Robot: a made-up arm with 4 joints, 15 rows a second.
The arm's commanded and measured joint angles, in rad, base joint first. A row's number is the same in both.
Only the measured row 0 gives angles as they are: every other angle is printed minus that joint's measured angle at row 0.
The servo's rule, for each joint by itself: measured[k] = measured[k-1] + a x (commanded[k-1-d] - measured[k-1]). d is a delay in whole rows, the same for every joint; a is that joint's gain. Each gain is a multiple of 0.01, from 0.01 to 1. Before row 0 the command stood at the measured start. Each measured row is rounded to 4 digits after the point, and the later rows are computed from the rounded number. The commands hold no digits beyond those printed.
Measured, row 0:
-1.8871 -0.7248 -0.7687 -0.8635
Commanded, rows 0 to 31:
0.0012 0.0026 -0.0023 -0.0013
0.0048 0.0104 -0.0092 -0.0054
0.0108 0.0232 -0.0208 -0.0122
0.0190 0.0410 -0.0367 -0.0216
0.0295 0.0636 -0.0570 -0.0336
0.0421 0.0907 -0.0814 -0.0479
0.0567 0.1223 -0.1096 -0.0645
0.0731 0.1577 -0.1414 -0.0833
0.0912 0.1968 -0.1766 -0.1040
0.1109 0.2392 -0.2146 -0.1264
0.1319 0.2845 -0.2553 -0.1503
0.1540 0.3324 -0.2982 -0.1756
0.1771 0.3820 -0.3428 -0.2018
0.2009 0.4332 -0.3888 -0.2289
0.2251 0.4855 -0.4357 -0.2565
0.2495 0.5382 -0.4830 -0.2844
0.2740 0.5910 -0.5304 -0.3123
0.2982 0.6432 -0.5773 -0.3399
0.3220 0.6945 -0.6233 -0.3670
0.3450 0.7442 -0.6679 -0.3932
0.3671 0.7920 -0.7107 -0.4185
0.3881 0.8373 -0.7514 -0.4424
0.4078 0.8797 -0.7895 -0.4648
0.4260 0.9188 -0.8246 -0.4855
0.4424 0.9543 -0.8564 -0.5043
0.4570 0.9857 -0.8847 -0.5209
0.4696 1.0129 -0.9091 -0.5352
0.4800 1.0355 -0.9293 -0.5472
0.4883 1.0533 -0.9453 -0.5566
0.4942 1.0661 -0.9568 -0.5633
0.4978 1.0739 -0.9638 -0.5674
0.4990 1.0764 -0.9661 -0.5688
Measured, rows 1 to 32:
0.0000 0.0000 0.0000 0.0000
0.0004 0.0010 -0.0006 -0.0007
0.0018 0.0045 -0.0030 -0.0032
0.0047 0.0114 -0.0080 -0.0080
0.0093 0.0224 -0.0160 -0.0152
0.0158 0.0376 -0.0275 -0.0250
0.0242 0.0572 -0.0426 -0.0371
0.0346 0.0813 -0.0614 -0.0516
0.0469 0.1096 -0.0838 -0.0684
0.0611 0.1419 -0.1098 -0.0873
0.0770 0.1779 -0.1391 -0.1080
0.0946 0.2173 -0.1716 -0.1304
0.1136 0.2599 -0.2070 -0.1544
0.1339 0.3051 -0.2450 -0.1795
0.1553 0.3525 -0.2853 -0.2057
0.1776 0.4017 -0.3274 -0.2326
0.2006 0.4522 -0.3710 -0.2601
0.2241 0.5036 -0.4156 -0.2878
0.2478 0.5553 -0.4609 -0.3154
0.2715 0.6068 -0.5064 -0.3427
0.2950 0.6576 -0.5516 -0.3695
0.3181 0.7073 -0.5961 -0.3955
0.3405 0.7554 -0.6396 -0.4204
0.3620 0.8014 -0.6816 -0.4439
0.3825 0.8448 -0.7216 -0.4659
0.4017 0.8853 -0.7593 -0.4863
0.4194 0.9224 -0.7944 -0.5046
0.4355 0.9559 -0.8265 -0.5208
0.4497 0.9854 -0.8553 -0.5348
0.4621 1.0105 -0.8805 -0.5464
0.4724 1.0311 -0.9019 -0.5554
0.4805 1.0469 -0.9192 -0.5618
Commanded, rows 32 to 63:
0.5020 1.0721 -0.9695 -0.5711
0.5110 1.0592 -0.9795 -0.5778
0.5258 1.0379 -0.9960 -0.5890
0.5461 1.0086 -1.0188 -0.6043
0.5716 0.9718 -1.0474 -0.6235
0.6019 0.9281 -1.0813 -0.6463
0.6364 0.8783 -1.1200 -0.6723
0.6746 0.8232 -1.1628 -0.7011
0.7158 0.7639 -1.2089 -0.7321
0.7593 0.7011 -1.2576 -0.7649
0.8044 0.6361 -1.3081 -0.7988
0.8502 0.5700 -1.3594 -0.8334
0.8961 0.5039 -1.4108 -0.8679
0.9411 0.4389 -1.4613 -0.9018
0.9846 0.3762 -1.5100 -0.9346
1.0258 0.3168 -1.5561 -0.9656
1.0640 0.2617 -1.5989 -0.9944
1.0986 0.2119 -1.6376 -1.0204
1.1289 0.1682 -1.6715 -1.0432
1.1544 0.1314 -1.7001 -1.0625
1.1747 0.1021 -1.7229 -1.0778
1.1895 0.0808 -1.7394 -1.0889
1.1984 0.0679 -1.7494 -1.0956
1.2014 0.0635 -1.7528 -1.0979
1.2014 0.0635 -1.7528 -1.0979
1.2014 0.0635 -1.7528 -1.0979
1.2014 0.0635 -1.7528 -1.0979
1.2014 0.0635 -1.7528 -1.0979
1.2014 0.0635 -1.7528 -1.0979
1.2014 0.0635 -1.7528 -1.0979
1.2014 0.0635 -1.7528 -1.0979
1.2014 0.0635 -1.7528 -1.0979
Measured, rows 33 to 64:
0.4864 1.0578 -0.9323 -0.5655
0.4914 1.0631 -0.9427 -0.5685
0.4977 1.0617 -0.9530 -0.5734
0.5067 1.0529 -0.9650 -0.5817
0.5193 1.0365 -0.9801 -0.5937
0.5360 1.0126 -0.9989 -0.6095
0.5571 0.9813 -1.0220 -0.6290
0.5825 0.9432 -1.0494 -0.6519
0.6120 0.8988 -1.0812 -0.6780
0.6452 0.8489 -1.1170 -0.7067
0.6817 0.7942 -1.1564 -0.7375
0.7210 0.7357 -1.1989 -0.7700
0.7623 0.6744 -1.2438 -0.8036
0.8051 0.6113 -1.2906 -0.8377
0.8486 0.5475 -1.3384 -0.8717
0.8921 0.4841 -1.3864 -0.9050
0.9349 0.4222 -1.4339 -0.9371
0.9762 0.3628 -1.4801 -0.9675
1.0154 0.3070 -1.5242 -0.9955
1.0517 0.2556 -1.5654 -1.0208
1.0846 0.2096 -1.6031 -1.0429
1.1134 0.1698 -1.6366 -1.0614
1.1378 0.1369 -1.6654 -1.0760
1.1572 0.1114 -1.6889 -1.0864
1.1713 0.0937 -1.7068 -1.0925
1.1809 0.0825 -1.7197 -1.0954
1.1875 0.0755 -1.7290 -1.0967
1.1919 0.0711 -1.7357 -1.0973
1.1949 0.0683 -1.7405 -1.0976
1.1970 0.0665 -1.7439 -1.0978
1.1984 0.0654 -1.7464 -1.0979
1.1994 0.0647 -1.7482 -1.0979

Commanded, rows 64 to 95:
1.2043 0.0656 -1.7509 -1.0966
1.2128 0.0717 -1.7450 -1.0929
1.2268 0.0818 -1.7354 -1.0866
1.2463 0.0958 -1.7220 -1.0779
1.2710 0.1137 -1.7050 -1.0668
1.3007 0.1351 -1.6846 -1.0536
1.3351 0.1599 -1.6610 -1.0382
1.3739 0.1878 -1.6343 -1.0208
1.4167 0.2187 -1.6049 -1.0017
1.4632 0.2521 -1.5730 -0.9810
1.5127 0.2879 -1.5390 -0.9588
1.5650 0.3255 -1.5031 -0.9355
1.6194 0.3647 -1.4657 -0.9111
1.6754 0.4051 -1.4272 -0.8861
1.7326 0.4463 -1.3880 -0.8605
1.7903 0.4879 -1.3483 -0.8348
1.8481 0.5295 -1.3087 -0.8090
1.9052 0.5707 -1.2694 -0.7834
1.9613 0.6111 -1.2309 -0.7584
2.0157 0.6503 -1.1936 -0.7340
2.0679 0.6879 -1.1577 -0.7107
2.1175 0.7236 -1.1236 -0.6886
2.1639 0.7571 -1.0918 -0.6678
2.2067 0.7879 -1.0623 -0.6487
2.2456 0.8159 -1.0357 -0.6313
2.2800 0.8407 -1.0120 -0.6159
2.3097 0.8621 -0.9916 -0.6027
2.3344 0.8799 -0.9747 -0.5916
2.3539 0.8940 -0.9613 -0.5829
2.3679 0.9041 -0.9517 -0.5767
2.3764 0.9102 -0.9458 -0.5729
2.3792 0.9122 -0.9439 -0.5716
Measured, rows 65 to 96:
1.2000 0.0643 -1.7495 -1.0979
1.2014 0.0648 -1.7499 -1.0972
1.2050 0.0674 -1.7485 -1.0949
1.2120 0.0727 -1.7448 -1.0905
1.2230 0.0812 -1.7384 -1.0838
1.2384 0.0932 -1.7290 -1.0748
1.2583 0.1087 -1.7166 -1.0636
1.2829 0.1276 -1.7010 -1.0501
1.3120 0.1499 -1.6823 -1.0346
1.3455 0.1754 -1.6606 -1.0172
1.3832 0.2038 -1.6361 -0.9980
1.4246 0.2349 -1.6089 -0.9772
1.4695 0.2684 -1.5793 -0.9551
1.5175 0.3040 -1.5475 -0.9318
1.5680 0.3414 -1.5138 -0.9076
1.6207 0.3802 -1.4786 -0.8826
1.6750 0.4200 -1.4421 -0.8573
1.7304 0.4605 -1.4047 -0.8317
1.7863 0.5013 -1.3668 -0.8061
1.8423 0.5419 -1.3287 -0.7808
1.8978 0.5820 -1.2909 -0.7560
1.9522 0.6212 -1.2536 -0.7320
2.0051 0.6591 -1.2172 -0.7090
2.0559 0.6954 -1.1821 -0.6872
2.1042 0.7296 -1.1486 -0.6668
2.1494 0.7615 -1.1170 -0.6480
2.1912 0.7908 -1.0876 -0.6310
2.2291 0.8172 -1.0607 -0.6160
2.2628 0.8404 -1.0366 -0.6031
2.2920 0.8602 -1.0155 -0.5924
2.3163 0.8764 -0.9976 -0.5841
2.3355 0.8889 -0.9831 -0.5782

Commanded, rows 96 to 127:
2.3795 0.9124 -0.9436 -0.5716
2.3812 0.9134 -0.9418 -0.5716
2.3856 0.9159 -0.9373 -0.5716
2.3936 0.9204 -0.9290 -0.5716
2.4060 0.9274 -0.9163 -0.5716
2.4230 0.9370 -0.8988 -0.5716
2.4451 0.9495 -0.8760 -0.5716
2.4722 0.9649 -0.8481 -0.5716
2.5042 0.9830 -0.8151 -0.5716
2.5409 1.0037 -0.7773 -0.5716
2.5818 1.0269 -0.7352 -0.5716
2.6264 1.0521 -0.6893 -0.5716
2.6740 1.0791 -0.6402 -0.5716
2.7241 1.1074 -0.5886 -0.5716
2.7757 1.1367 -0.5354 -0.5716
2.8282 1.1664 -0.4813 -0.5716
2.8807 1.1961 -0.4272 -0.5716
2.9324 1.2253 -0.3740 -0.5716
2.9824 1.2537 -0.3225 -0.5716
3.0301 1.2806 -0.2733 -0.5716
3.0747 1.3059 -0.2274 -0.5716
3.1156 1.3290 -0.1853 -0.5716
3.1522 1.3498 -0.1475 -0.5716
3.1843 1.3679 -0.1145 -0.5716
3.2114 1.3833 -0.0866 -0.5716
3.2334 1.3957 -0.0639 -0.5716
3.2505 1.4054 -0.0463 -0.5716
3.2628 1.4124 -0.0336 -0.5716
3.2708 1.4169 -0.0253 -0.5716
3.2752 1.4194 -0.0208 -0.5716
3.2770 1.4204 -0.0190 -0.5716
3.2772 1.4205 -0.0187 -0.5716
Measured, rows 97 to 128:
2.3495 0.8975 -0.9721 -0.5747
2.3591 0.9030 -0.9641 -0.5731
2.3662 0.9068 -0.9579 -0.5723
2.3724 0.9102 -0.9521 -0.5719
2.3792 0.9140 -0.9456 -0.5717
2.3878 0.9190 -0.9374 -0.5716
2.3991 0.9257 -0.9266 -0.5716
2.4138 0.9345 -0.9124 -0.5716
2.4325 0.9457 -0.8944 -0.5716
2.4554 0.9595 -0.8722 -0.5716
2.4828 0.9759 -0.8456 -0.5716
2.5145 0.9948 -0.8147 -0.5716
2.5503 1.0160 -0.7796 -0.5716
2.5899 1.0393 -0.7406 -0.5716
2.6328 1.0645 -0.6980 -0.5716
2.6785 1.0912 -0.6525 -0.5716
2.7264 1.1190 -0.6046 -0.5716
2.7758 1.1475 -0.5549 -0.5716
2.8259 1.1763 -0.5042 -0.5716
2.8760 1.2049 -0.4533 -0.5716
2.9253 1.2329 -0.4029 -0.5716
2.9731 1.2599 -0.3538 -0.5716
3.0187 1.2855 -0.3066 -0.5716
3.0614 1.3093 -0.2621 -0.5716
3.1007 1.3310 -0.2208 -0.5716
3.1361 1.3504 -0.1832 -0.5716
3.1672 1.3672 -0.1498 -0.5716
3.1939 1.3813 -0.1208 -0.5716
3.2159 1.3928 -0.0964 -0.5716
3.2335 1.4017 -0.0765 -0.5716
3.2468 1.4082 -0.0609 -0.5716
3.2565 1.4127 -0.0492 -0.5716

